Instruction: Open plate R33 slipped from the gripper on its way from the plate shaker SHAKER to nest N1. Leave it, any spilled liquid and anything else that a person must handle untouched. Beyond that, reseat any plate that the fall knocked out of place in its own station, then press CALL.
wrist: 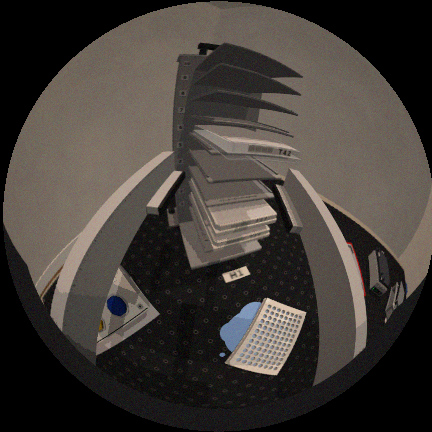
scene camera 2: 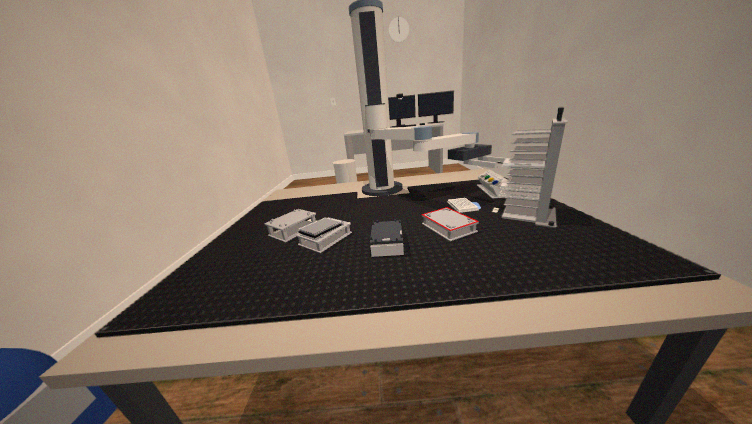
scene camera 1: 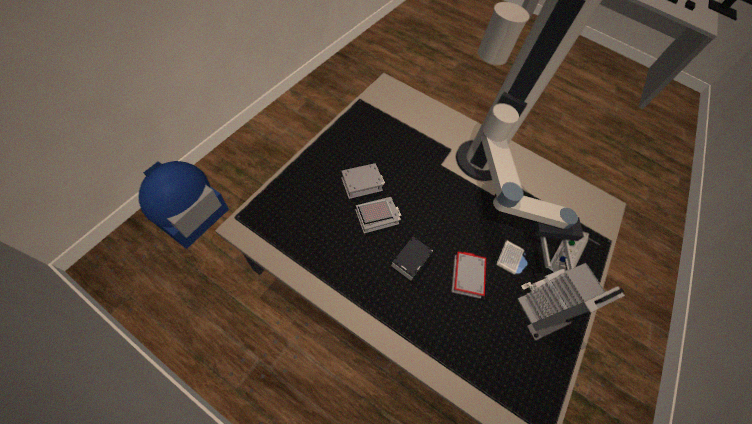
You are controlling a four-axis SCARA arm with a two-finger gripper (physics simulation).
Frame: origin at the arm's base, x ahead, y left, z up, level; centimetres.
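Where they show: gripper, between the fingertips: (wrist: 230,168) (scene camera 1: 559,268); arm's base, origin of its link: (scene camera 2: 382,189) (scene camera 1: 479,161).
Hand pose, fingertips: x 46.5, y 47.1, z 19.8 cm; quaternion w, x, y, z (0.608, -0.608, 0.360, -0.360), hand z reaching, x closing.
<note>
Things, the pixels of their centre, and the offset from my fingertips. "spot": a spot on its surface instead. Level surfaces: height alone.
- Open plate R33, middle of its body: (wrist: 271,338) (scene camera 1: 510,256) (scene camera 2: 462,204) dx -4.7, dy -13.7, dz -17.8 cm
- spilled blue liquid, a spot on its surface: (scene camera 2: 476,206) spot: dx +0.4, dy -9.5, dz -17.1 cm
- Plate T42, middle of its body: (wrist: 238,136) (scene camera 1: 563,288) (scene camera 2: 523,163) dx +7.4, dy +3.3, dz +1.2 cm
- shelf rack, middle of its body: (wrist: 223,137) (scene camera 1: 569,299) (scene camera 2: 536,166) dx +9.7, dy +6.7, dz +0.2 cm
- button panel, height of its surface: dz -18.2 cm
- red-edged nest QR1, middle of its body: (wrist: 343,271) (scene camera 2: 448,222) (scene camera 1: 469,274) dx +14.1, dy -25.6, dz -16.2 cm
- dark-topped station, a spot on its surface: (scene camera 2: 387,231) (scene camera 1: 412,257) spot: dx +22.9, dy -48.3, dz -13.0 cm
- plate, middle of its body: (scene camera 2: 320,225) (scene camera 1: 375,211) dx +14.3, dy -71.8, dz -12.5 cm
- grey nest, middle of its body: (scene camera 2: 292,223) (scene camera 1: 362,180) dx +3.1, dy -86.3, dz -15.2 cm
- label H1, a spot on its surface: (wrist: 236,274) spot: dx +2.9, dy -2.8, dz -18.3 cm
Open plate R33 (scene camera 1: 510,254) (scene camera 2: 462,204) (wrist: 277,335) lies on the mat at an angle, beside and partly over spilled blue liquid (scene camera 1: 520,264) (scene camera 2: 477,205) (wrist: 240,327). Plate T42 (wrist: 260,148) is high in the shelf rack (scene camera 2: 549,168) (wrist: 177,90) and sticks out a little at the front. The button panel (wrist: 132,320) shows blue and yellow buttons in the wrist view; CALL cannot be read. My gripper (scene camera 1: 557,263) (scene camera 2: 502,162) (wrist: 230,168) is shut to a narrow setting, with an empty gap between its fingertips. It hangs above the panel, facing the rack, and partly hides the panel in scene camera 1.
Near R33 stands the red-edged nest QR1 (scene camera 1: 470,273) (scene camera 2: 450,218). Farther along are a dark-topped station (scene camera 1: 413,256) (scene camera 2: 387,231), a station carrying a plate (scene camera 1: 378,212) (scene camera 2: 322,231) and a grey nest (scene camera 1: 363,178) (scene camera 2: 290,221). The label H1 (wrist: 236,274) lies before the rack.
</note>
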